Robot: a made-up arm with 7 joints. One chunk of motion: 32 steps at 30 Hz.
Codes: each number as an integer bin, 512 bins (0 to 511) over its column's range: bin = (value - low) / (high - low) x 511, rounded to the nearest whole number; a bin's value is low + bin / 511 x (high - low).
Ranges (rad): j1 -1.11..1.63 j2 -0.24..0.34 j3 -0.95..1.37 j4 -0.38..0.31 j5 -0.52..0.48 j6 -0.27..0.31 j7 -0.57..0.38
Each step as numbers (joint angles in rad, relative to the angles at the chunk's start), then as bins.
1 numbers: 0.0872 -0.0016 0.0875 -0.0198 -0.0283 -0.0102 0.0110
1 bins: 223 210 229 267 251 229 313
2 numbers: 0.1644 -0.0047 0.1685 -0.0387 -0.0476 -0.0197 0.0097
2 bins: 238 207 246 253 241 221 312
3 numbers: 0.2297 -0.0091 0.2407 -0.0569 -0.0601 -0.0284 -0.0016
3 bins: 250 203 262 239 235 213 306
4 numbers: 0.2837 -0.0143 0.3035 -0.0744 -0.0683 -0.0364 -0.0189
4 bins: 260 199 276 226 231 206 296
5 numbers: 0.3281 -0.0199 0.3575 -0.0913 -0.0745 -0.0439 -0.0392
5 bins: 268 194 288 214 228 199 286
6 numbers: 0.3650 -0.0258 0.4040 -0.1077 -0.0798 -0.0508 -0.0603
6 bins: 275 189 298 202 225 193 274
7 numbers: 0.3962 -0.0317 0.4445 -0.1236 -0.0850 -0.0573 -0.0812
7 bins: 281 184 307 190 222 187 263
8 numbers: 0.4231 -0.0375 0.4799 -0.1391 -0.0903 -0.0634 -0.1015
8 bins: 286 178 315 178 220 182 252
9 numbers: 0.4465 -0.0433 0.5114 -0.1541 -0.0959 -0.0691 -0.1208
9 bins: 290 173 322 167 217 177 242
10 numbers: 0.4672 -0.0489 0.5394 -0.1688 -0.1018 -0.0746 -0.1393
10 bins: 294 168 328 156 214 172 232
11 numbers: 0.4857 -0.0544 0.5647 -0.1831 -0.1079 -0.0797 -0.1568
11 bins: 298 164 334 146 211 168 222
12 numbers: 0.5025 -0.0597 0.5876 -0.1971 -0.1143 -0.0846 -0.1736
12 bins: 301 159 339 135 207 163 213
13 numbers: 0.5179 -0.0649 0.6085 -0.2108 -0.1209 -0.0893 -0.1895
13 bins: 304 154 343 125 204 159 205
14 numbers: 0.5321 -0.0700 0.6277 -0.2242 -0.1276 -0.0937 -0.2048
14 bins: 306 150 348 115 201 155 196
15 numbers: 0.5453 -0.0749 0.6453 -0.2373 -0.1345 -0.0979 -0.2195
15 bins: 309 145 351 106 197 152 189
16 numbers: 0.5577 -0.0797 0.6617 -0.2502 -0.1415 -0.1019 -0.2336
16 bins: 311 141 355 96 193 148 181
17 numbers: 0.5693 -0.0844 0.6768 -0.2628 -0.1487 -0.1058 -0.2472
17 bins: 313 137 358 87 190 145 174
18 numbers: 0.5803 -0.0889 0.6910 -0.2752 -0.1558 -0.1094 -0.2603
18 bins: 315 133 361 78 186 141 167
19 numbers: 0.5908 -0.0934 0.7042 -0.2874 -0.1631 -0.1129 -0.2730
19 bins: 317 129 364 69 182 138 160
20 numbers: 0.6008 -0.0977 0.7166 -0.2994 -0.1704 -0.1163 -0.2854
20 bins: 319 125 367 60 179 135 153
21 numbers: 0.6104 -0.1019 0.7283 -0.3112 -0.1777 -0.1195 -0.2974
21 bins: 321 122 370 51 175 133 147
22 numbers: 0.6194 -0.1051 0.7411 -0.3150 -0.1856 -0.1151 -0.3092
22 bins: 323 119 372 48 171 136 140
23 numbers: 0.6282 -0.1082 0.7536 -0.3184 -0.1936 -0.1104 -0.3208
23 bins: 324 116 375 46 167 141 134
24 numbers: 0.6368 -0.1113 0.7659 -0.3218 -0.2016 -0.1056 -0.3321
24 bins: 326 113 378 43 163 145 128
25 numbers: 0.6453 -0.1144 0.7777 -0.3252 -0.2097 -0.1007 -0.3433
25 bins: 327 111 381 41 159 149 122
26 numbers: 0.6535 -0.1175 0.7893 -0.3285 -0.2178 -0.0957 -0.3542
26 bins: 329 108 383 38 154 154 116
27 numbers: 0.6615 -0.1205 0.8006 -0.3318 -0.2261 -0.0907 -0.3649
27 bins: 330 105 386 36 150 158 110
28 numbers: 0.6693 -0.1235 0.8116 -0.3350 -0.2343 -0.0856 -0.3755
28 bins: 332 103 388 33 146 162 105
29 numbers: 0.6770 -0.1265 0.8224 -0.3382 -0.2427 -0.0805 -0.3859
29 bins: 333 100 390 31 142 167 99
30 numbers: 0.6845 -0.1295 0.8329 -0.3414 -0.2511 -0.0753 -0.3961
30 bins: 335 97 393 29 137 172 94
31 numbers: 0.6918 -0.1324 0.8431 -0.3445 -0.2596 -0.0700 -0.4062
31 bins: 336 95 395 26 133 176 88
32 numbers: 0.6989 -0.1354 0.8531 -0.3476 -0.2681 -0.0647 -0.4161
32 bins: 337 92 397 24 129 181 83
